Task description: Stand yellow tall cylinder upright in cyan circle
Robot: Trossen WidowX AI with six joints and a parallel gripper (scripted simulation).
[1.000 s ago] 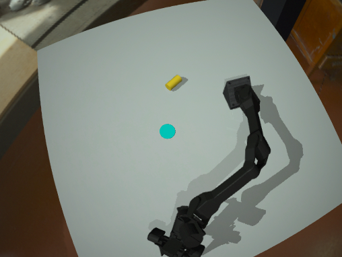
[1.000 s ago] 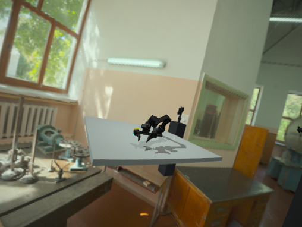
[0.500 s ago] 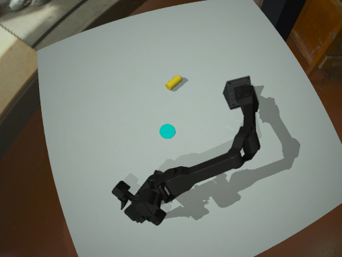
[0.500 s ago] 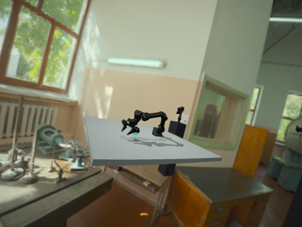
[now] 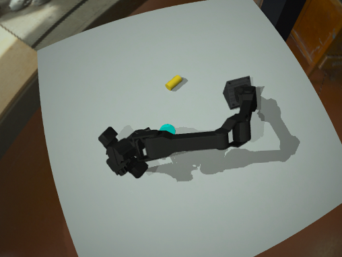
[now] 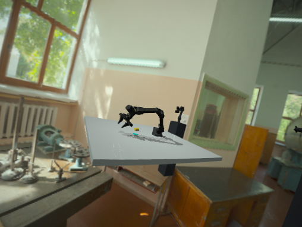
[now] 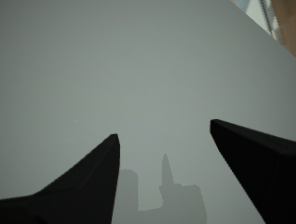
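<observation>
Now: the yellow cylinder 32 cm behind my gripper tip, 26 cm to the right of it and 7 cm below it. The rest, counted from my gripper tip: cyan circle 23 cm behind, 7 cm to the right, 9 cm below.
</observation>
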